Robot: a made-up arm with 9 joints. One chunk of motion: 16 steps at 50 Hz.
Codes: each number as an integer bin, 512 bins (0 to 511) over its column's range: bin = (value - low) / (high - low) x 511, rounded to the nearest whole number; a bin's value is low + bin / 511 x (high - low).
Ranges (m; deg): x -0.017..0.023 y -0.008..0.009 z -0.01..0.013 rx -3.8..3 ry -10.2..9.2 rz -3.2..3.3
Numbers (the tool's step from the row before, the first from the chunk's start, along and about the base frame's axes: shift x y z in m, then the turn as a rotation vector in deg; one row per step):
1: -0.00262 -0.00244 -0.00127 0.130 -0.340 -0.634
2: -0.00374 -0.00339 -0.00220 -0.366 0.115 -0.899
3: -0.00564 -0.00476 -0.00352 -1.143 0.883 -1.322
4: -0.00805 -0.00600 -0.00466 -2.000 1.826 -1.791
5: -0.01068 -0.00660 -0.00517 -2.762 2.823 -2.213
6: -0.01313 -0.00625 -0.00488 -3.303 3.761 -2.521
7: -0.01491 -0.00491 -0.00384 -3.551 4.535 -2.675
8: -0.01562 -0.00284 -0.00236 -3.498 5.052 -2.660
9: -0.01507 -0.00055 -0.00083 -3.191 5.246 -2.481
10: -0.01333 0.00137 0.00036 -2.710 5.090 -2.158
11: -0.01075 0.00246 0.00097 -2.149 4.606 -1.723
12: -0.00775 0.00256 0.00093 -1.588 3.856 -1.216
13: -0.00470 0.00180 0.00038 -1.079 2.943 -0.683
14: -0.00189 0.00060 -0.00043 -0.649 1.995 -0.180
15: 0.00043 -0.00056 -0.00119 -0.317 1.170 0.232
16: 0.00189 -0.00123 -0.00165 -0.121 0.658 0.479
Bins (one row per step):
1: 184 167 194 295 260 202
2: 169 139 173 258 272 181
3: 145 97 144 200 292 148
4: 114 60 119 135 317 111
5: 81 42 107 78 343 78
6: 49 53 114 37 368 53
7: 27 93 137 19 388 41
8: 18 155 170 23 402 42
9: 25 224 204 46 407 57
10: 47 282 230 82 403 82
11: 80 314 244 124 390 116
12: 118 317 243 166 370 156
13: 157 295 231 204 346 198
14: 193 259 213 237 321 237
15: 223 224 196 262 299 270
16: 241 203 186 276 286 289

